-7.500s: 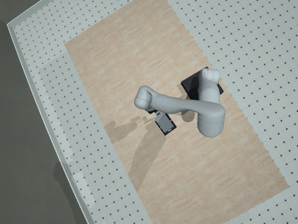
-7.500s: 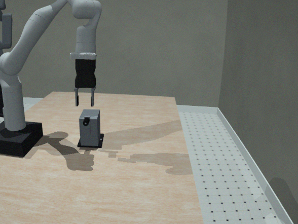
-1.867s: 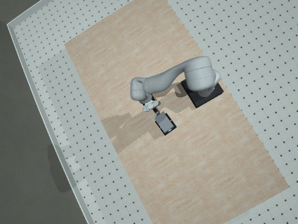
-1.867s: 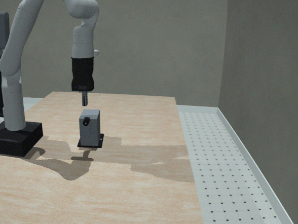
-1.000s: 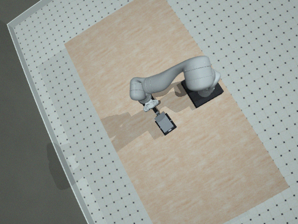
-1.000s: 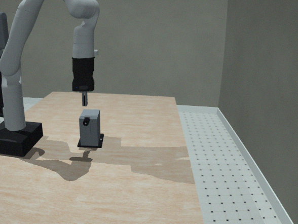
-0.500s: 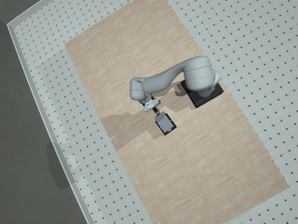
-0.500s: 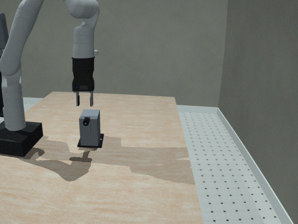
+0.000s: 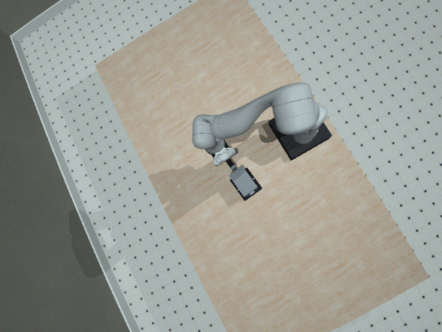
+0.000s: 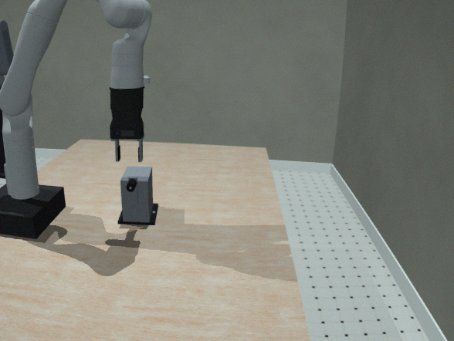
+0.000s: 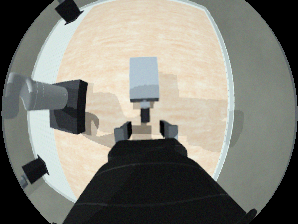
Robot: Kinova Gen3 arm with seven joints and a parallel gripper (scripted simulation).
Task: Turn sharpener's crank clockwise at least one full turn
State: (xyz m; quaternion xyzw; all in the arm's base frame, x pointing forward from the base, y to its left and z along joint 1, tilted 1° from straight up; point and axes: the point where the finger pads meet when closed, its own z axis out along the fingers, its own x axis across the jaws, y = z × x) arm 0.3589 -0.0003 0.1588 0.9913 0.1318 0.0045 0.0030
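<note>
Now: hand 10 mm past the sharpener crank, 20 mm to the right of it and 90 mm above it.
</note>
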